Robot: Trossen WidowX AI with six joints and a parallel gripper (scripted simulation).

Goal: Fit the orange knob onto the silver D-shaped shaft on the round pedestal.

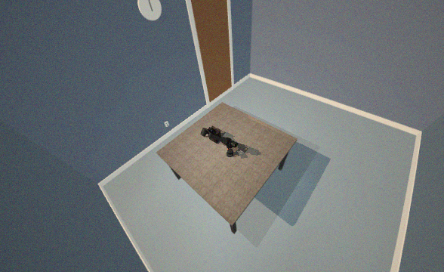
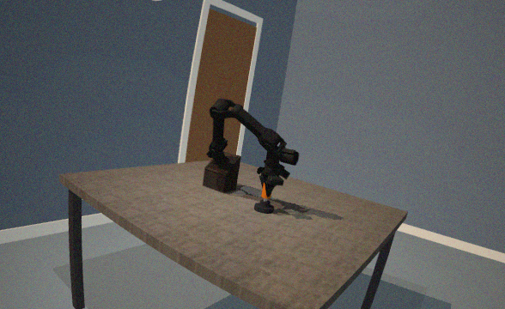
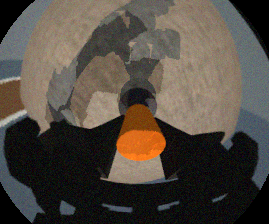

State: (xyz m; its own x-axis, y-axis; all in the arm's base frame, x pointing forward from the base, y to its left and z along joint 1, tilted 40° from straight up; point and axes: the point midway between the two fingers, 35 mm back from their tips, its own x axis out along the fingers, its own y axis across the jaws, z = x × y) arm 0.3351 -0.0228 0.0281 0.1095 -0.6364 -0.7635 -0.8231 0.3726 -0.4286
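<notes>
Now: gripper tip 3 cm below the orange knob. The rest, counted from my gripper tip: dark round pedestal 4 cm below.
</notes>
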